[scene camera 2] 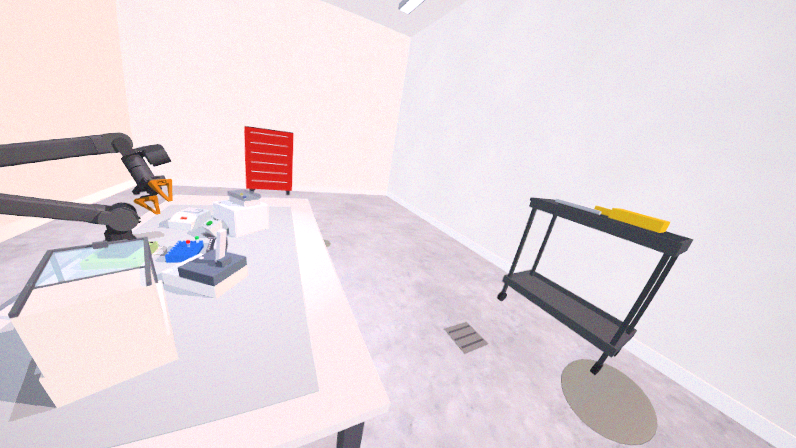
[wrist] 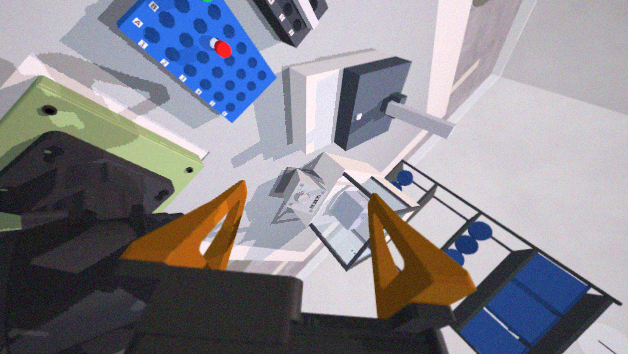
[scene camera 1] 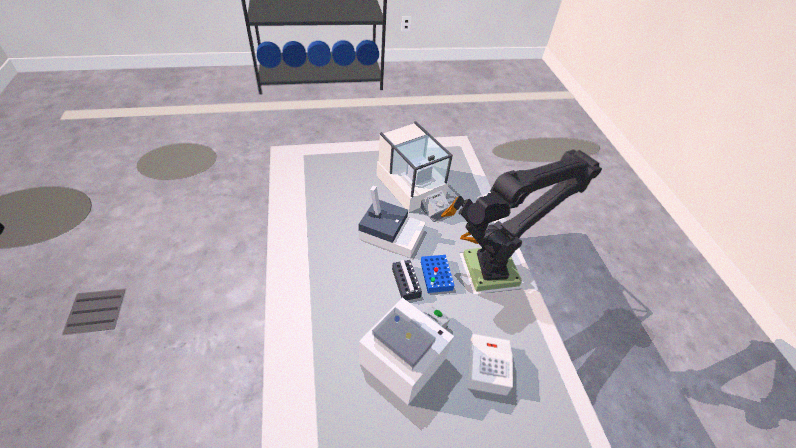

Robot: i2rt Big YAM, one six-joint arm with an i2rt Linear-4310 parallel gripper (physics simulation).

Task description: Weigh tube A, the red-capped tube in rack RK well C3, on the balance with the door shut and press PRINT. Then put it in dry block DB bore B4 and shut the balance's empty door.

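Frame: origin at the arm's base, x ahead, y left, z up, level; metres.
Where they show: gripper, fingertip midpoint: (scene camera 2: 164,207) (wrist: 308,192) (scene camera 1: 451,226); arm's base at its link origin: (wrist: 97,186) (scene camera 1: 492,265).
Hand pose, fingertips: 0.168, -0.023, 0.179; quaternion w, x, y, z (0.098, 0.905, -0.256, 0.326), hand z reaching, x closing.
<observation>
Things, the pixels of their top centre, and the offset from my fingertips, as dx, dy, dz. "pt": a spot on its surface instead.
- red-capped tube at its top centre: (wrist: 224,50) (scene camera 1: 436,268) (scene camera 2: 187,240) +0.034, +0.051, -0.151
- blue rack at its top centre: (wrist: 216,59) (scene camera 1: 437,270) (scene camera 2: 185,247) +0.025, +0.041, -0.175
- balance at its top centre: (wrist: 385,241) (scene camera 2: 96,251) (scene camera 1: 422,148) +0.046, -0.367, +0.017
- white unit at its top centre: (scene camera 1: 493,356) (scene camera 2: 189,211) -0.080, +0.366, -0.136
- green-capped tube at its top centre: (scene camera 1: 433,279) (scene camera 2: 196,236) +0.051, +0.090, -0.151
- black two-row block at its top centre: (scene camera 1: 407,274) (scene camera 2: 216,240) +0.131, +0.065, -0.158
- dark-topped device at a spot on its surface: (wrist: 375,105) (scene camera 1: 385,218) pt +0.191, -0.152, -0.126
- large white box at its top centre: (scene camera 1: 419,317) (scene camera 2: 231,193) +0.135, +0.302, -0.016
The red-capped tube (scene camera 1: 436,269) (scene camera 2: 188,242) (wrist: 223,49) stands upright in the blue rack (scene camera 1: 445,287) (scene camera 2: 181,253) (wrist: 260,88). My gripper (scene camera 1: 452,227) (scene camera 2: 164,206) (wrist: 308,192) is open and empty, raised above the table between the rack and the balance (scene camera 1: 392,180) (scene camera 2: 94,333) (wrist: 305,197), apart from both. The balance has a glass chamber behind a sloped control panel; I cannot tell how its door stands. A white unit (scene camera 1: 479,384) (scene camera 2: 177,221) with a red display and a grey block of bores, seemingly the dry block, stands at the other end; it is outside the wrist view.
A green-capped tube (scene camera 1: 432,279) (scene camera 2: 196,238) shares the rack. A black two-row block (scene camera 1: 406,278) (wrist: 285,25) lies beside it. A dark-topped device (scene camera 1: 384,219) (scene camera 2: 211,269) (wrist: 375,105) with an upright post stands near the balance. A large white box (scene camera 1: 384,370) (scene camera 2: 242,219) stands beyond the rack.
</observation>
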